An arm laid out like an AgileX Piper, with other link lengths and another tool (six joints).
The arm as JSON. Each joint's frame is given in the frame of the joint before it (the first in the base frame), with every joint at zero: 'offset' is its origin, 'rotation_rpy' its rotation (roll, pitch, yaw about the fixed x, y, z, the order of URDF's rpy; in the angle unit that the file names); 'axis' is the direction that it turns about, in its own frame. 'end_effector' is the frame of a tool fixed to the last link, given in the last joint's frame.
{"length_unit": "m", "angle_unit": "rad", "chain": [
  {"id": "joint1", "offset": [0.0, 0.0, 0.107], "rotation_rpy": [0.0, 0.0, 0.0], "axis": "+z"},
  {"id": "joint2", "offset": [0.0, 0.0, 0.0], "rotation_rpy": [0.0, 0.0, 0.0], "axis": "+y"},
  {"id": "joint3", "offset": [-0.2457, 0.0, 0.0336], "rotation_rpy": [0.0, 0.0, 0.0], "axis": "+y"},
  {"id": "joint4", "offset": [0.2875, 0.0, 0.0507], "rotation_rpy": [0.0, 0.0, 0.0], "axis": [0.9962, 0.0, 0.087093]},
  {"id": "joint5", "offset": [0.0, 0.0, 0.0], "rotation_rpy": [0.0, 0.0, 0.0], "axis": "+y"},
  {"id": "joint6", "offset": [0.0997, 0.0, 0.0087], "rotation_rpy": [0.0, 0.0, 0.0], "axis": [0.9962, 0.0, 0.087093]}
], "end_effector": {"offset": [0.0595, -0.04, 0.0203], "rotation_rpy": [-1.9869, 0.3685, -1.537]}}
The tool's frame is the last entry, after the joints.
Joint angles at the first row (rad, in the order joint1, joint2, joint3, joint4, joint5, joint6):
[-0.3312, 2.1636, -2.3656, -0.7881, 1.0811, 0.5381]
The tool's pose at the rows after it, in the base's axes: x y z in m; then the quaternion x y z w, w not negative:
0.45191, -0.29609, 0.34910, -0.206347, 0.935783, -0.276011, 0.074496
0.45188, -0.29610, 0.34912, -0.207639, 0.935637, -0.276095, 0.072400
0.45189, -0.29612, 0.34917, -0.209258, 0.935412, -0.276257, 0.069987
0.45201, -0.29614, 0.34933, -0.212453, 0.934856, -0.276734, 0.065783
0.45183, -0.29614, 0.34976, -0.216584, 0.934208, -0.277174, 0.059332
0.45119, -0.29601, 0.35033, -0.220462, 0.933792, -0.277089, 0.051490
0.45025, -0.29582, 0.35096, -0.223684, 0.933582, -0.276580, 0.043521
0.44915, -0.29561, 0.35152, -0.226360, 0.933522, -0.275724, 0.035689
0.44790, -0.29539, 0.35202, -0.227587, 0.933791, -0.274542, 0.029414
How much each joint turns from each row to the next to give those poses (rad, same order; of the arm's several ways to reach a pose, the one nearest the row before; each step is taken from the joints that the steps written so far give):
[0.0000, 0.0001, 0.0000, 0.0001, 0.0015, -0.0055]
[0.0000, -0.0001, 0.0001, -0.0001, 0.0013, -0.0047]
[0.0000, 0.0001, -0.0001, 0.0001, 0.0013, -0.0057]
[0.0000, 0.0000, 0.0000, 0.0000, 0.0016, -0.0106]
[0.0000, -0.0004, -0.0005, 0.0000, 0.0042, -0.0155]
[0.0002, -0.0007, -0.0011, -0.0001, 0.0078, -0.0173]
[0.0003, -0.0009, -0.0015, 0.0001, 0.0096, -0.0169]
[0.0004, -0.0011, -0.0015, -0.0001, 0.0104, -0.0157]
[0.0003, -0.0010, -0.0017, 0.0000, 0.0105, -0.0115]

